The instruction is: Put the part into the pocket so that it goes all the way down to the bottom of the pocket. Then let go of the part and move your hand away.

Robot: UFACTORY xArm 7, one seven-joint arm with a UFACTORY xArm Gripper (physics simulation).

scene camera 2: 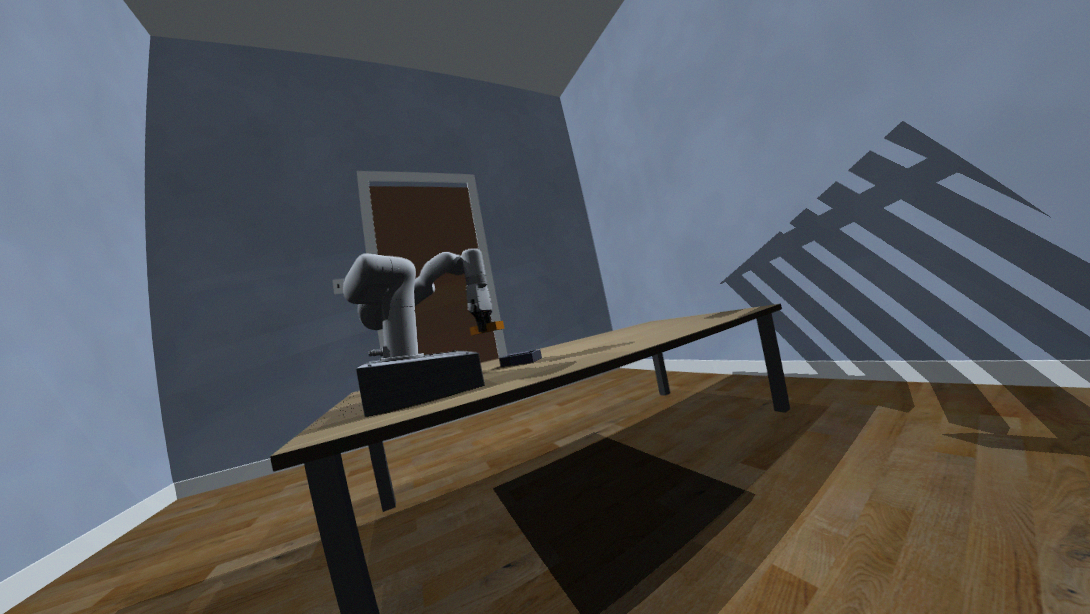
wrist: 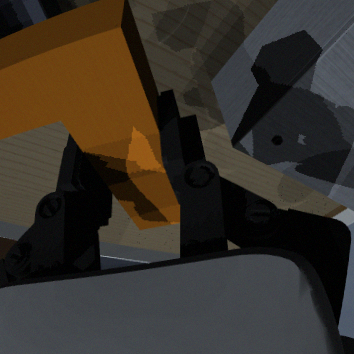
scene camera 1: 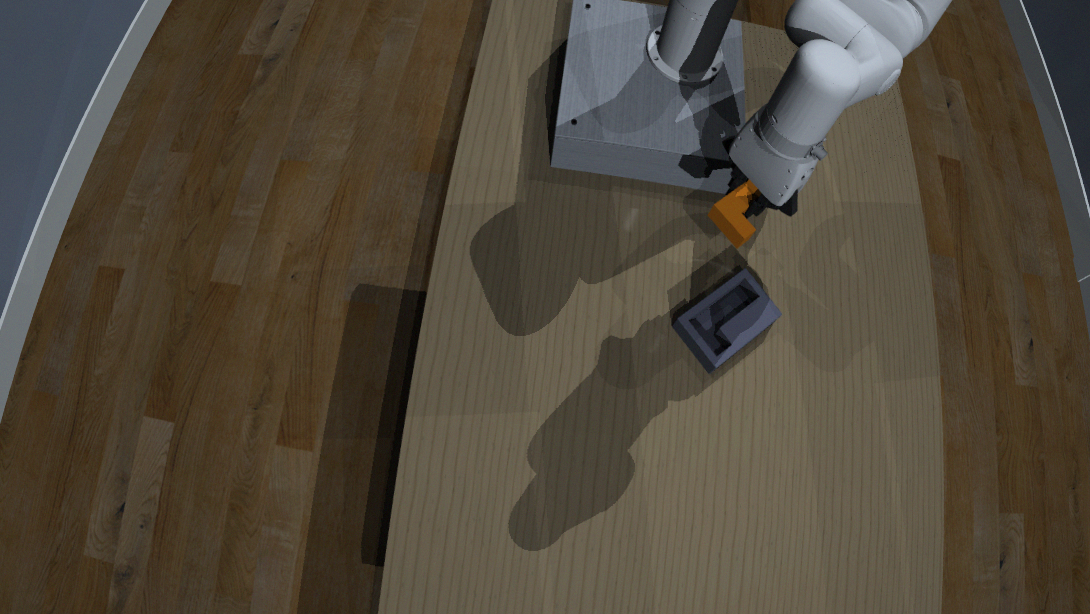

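Pixels of known places: gripper, fingertip midpoint: (scene camera 2: pixel 485 330) (wrist: pixel 132 124) (scene camera 1: pixel 742 202); arm's base, link origin: (scene camera 2: pixel 402 358) (scene camera 1: pixel 684 54).
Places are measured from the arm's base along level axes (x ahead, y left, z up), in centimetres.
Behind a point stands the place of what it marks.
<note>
The orange L-shaped part (scene camera 1: pixel 733 218) @(z 6.3, x 33.3, y 5.9 cm) (scene camera 2: pixel 497 326) @(z 4.5, x 32.4, y 3.8 cm) (wrist: pixel 85 82) @(z 6.3, x 32.0, y 5.2 cm) is held in the air by one leg. My gripper (scene camera 1: pixel 753 199) @(z 3.8, x 28.9, y 8.1 cm) (scene camera 2: pixel 482 326) @(z 3.8, x 28.9, y 8.1 cm) (wrist: pixel 132 124) @(z 3.8, x 28.9, y 8.1 cm) is shut on that leg, one black finger on each side in the wrist view. The dark grey-blue block with the L-shaped pocket (scene camera 1: pixel 751 324) @(z -7.4, x 42.0, y 13.5 cm) (scene camera 2: pixel 520 357) @(z -8.4, x 39.4, y 5.7 cm) lies on the table. In scene camera 1 the part is above the block in the picture, towards the robot base, and apart from it. The pocket is empty. In the wrist view a dark bit at the top left corner looks like part of the block.
The metal base box (scene camera 1: pixel 633 91) @(z -1.0, x 9.4, y -7.7 cm) (scene camera 2: pixel 419 385) @(z -6.8, x 3.4, y -18.9 cm) (wrist: pixel 320 115) @(z -1.2, x 15.0, y 4.1 cm) under the arm stands close to my gripper, on the robot's side of the wooden table (scene camera 1: pixel 762 488) @(z -11.0, x 64.9, y 18.1 cm) (scene camera 2: pixel 655 331) @(z -11.0, x 100.0, y -3.6 cm). Large shadows of the arm fall over the table around the block.
</note>
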